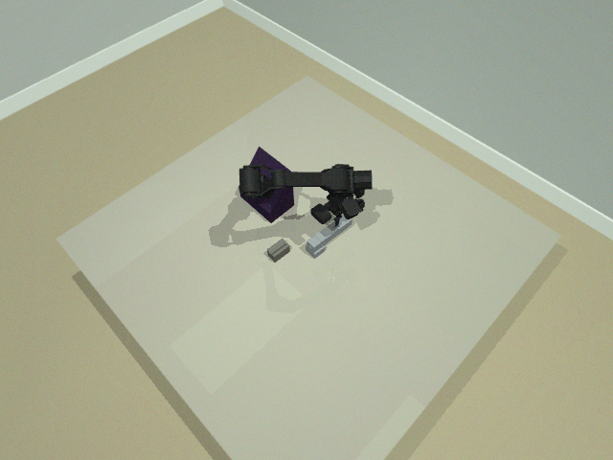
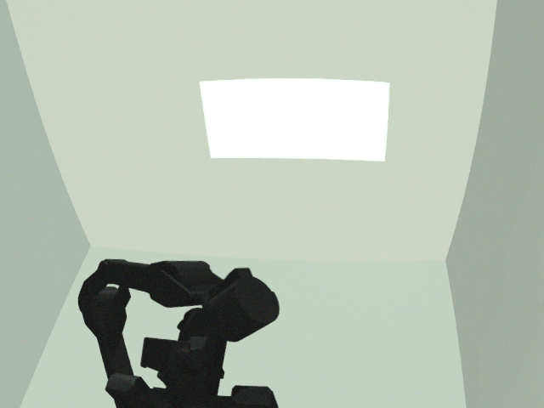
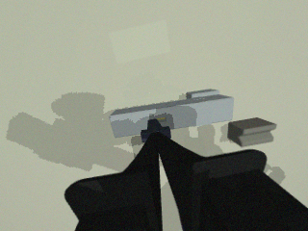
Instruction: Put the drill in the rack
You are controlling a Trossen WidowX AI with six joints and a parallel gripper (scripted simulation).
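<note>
My gripper tip is 30 mm above the dark blue key. From my gripper tip the other things lie so: drill: 10 mm behind, 60 mm to the right, 70 mm below; then dark grey block: 100 mm behind, 190 mm to the right, 100 mm below; then grey housing block: 10 mm behind, 40 mm to the right, 80 mm below.
</note>
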